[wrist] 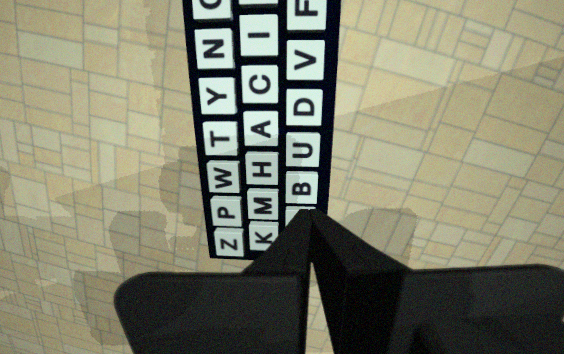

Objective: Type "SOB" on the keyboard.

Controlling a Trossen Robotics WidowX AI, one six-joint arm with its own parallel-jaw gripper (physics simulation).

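Places are measured from the arm's base along level axes (x ahead, y left, z up), in metres.
Where they show: gripper, fingertip midpoint: (308,218).
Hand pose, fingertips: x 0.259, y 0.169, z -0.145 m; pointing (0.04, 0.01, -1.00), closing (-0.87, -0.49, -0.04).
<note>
Things, the pixels of their top centre, and the offset from my fingertips. "pt": a spot on its surface instead. Level surfaces: height alone.
- black keyboard, top centre: (259,72) dx +0.049, dy -0.044, dz -0.022 m
- B key, top centre: (301,189) dx +0.005, dy -0.003, dz -0.022 m
- O key, surface spot: (212,9) pt dx +0.079, dy -0.058, dz -0.022 m
- K key, top centre: (263,238) dx +0.009, dy +0.034, dz -0.022 m
- Z key, top centre: (228,244) dx +0.025, dy +0.048, dz -0.022 m
- M key, top centre: (262,206) dx +0.018, dy +0.016, dz -0.022 m
- U key, top centre: (302,150) dx +0.014, dy -0.021, dz -0.022 m
- tan tiled surface, surface height: dz -0.040 m
The black keyboard (328,120) runs from the top of the view to the lower middle, with white keys in three columns and their letters turned sideways. The B key (301,187) is in the right column, below the U key. The O key (212,9) is cut off by the top edge at the left column. The S key does not show. My gripper (308,218) is shut and empty. Its tips appear just below the B key and cover most of the key beneath it, whose letter is hidden. Whether the tips touch a key cannot be told.
The K key (263,236), partly behind the left finger, and the Z key (229,242) are near the keyboard's lower end. The M key (263,204) and the U key (303,150) are near B. A tan tiled surface (425,125) lies around the keyboard, with shadows on it.
</note>
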